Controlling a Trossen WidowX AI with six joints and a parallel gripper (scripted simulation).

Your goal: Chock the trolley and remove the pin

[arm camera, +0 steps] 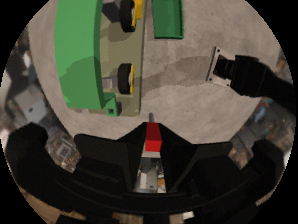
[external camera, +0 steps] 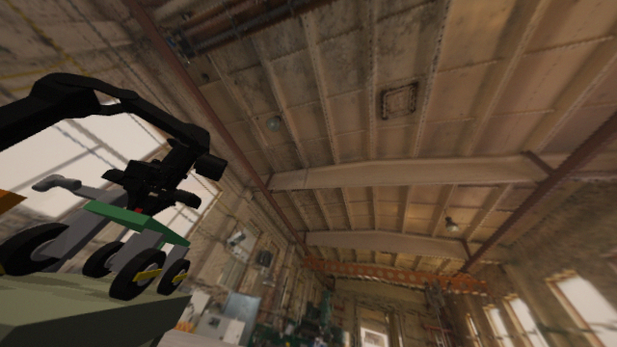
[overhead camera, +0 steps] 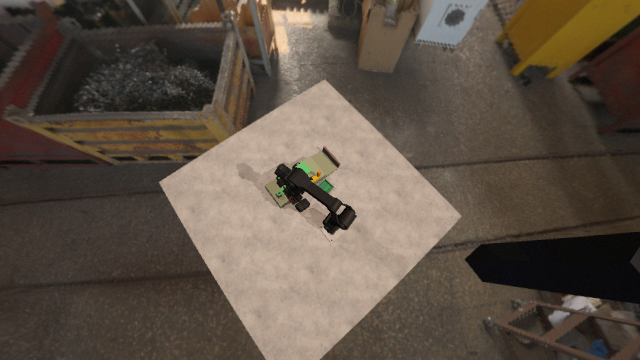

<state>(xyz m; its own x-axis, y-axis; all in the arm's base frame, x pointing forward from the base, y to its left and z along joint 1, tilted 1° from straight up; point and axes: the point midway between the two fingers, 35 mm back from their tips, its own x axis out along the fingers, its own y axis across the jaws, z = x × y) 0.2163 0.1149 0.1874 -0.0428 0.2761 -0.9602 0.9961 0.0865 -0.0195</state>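
Now: the green tray 10 mm behind my gripper tip, 200 mm to the right of it and 180 mm below it. The rest, counted from my gripper tip: ramp (110 mm ahead, 90 mm to the right, 120 mm below); trolley (110 mm ahead, 90 mm to the right, 60 mm below); red-headed stop pin (right at my gripper tip).
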